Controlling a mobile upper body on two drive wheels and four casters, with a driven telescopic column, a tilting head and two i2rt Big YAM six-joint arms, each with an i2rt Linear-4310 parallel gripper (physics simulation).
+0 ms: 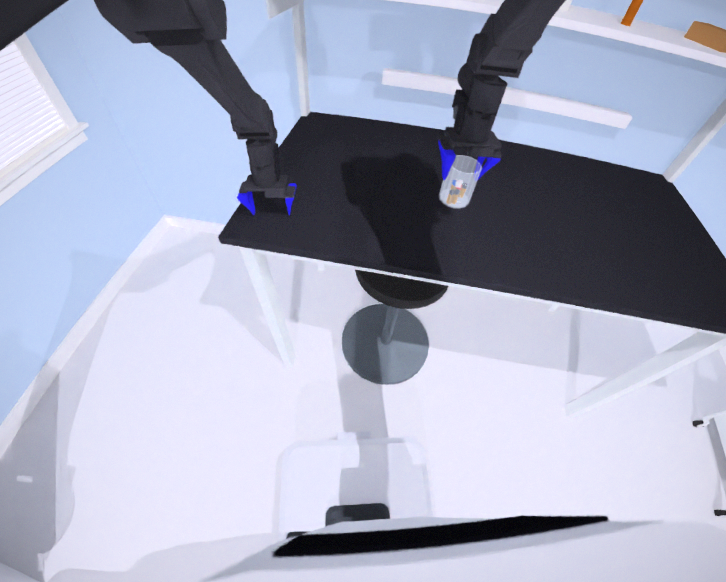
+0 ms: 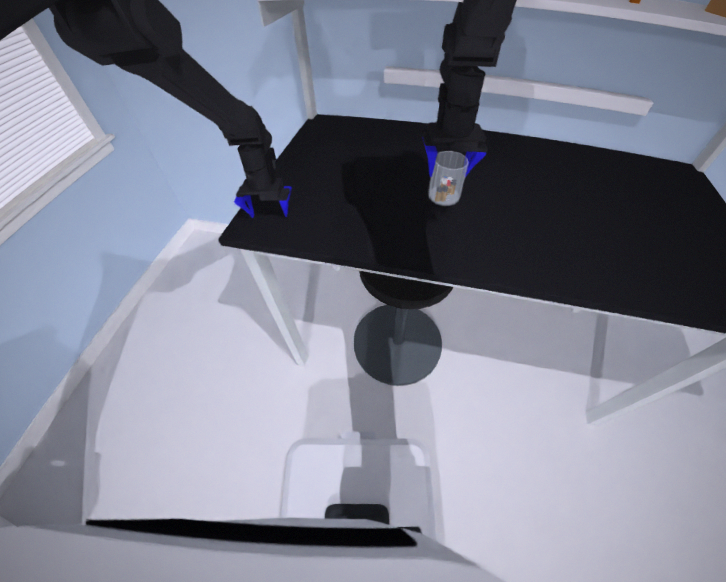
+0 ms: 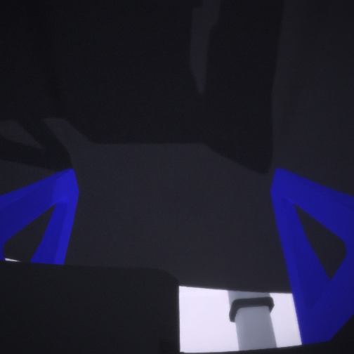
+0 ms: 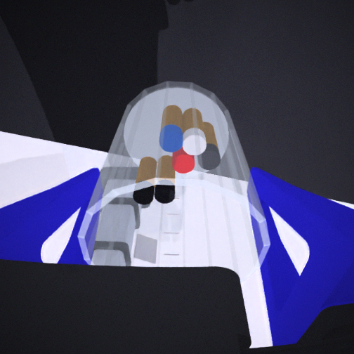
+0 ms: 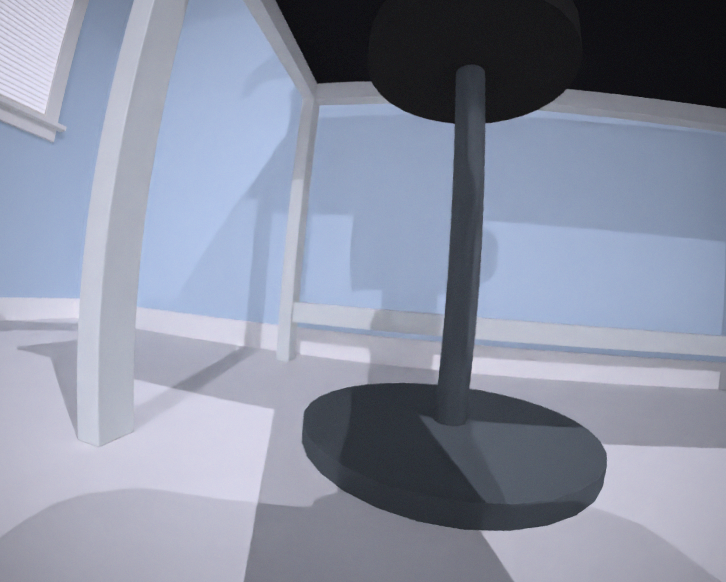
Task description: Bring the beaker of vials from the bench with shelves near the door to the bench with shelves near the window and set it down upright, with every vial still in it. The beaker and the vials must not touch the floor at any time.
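Observation:
A clear beaker point(image 1: 458, 190) point(image 2: 447, 189) point(image 4: 145, 122) holds several brown vials with blue, white, red, grey and black caps. My right gripper point(image 1: 464, 176) point(image 2: 449, 174) point(image 4: 174, 178) is shut on it, one blue finger on each side. The beaker looks about upright over the black bench top point(image 1: 575, 236) point(image 2: 575, 236); whether its base touches the top cannot be told. My left gripper point(image 1: 271, 212) point(image 2: 269, 214) point(image 3: 174, 179) is open and empty over the left end of the same bench. The vials are inside the beaker.
A round stool point(image 1: 387, 357) point(image 2: 398, 357) point(image 5: 463, 242) stands at the bench's front edge, its seat partly under the top. A window point(image 1: 27, 103) point(image 2: 39, 127) point(image 5: 33, 54) is on the left wall. A white shelf point(image 1: 596, 31) with orange items hangs above the bench. A bench leg point(image 5: 115, 242) stands left of the stool.

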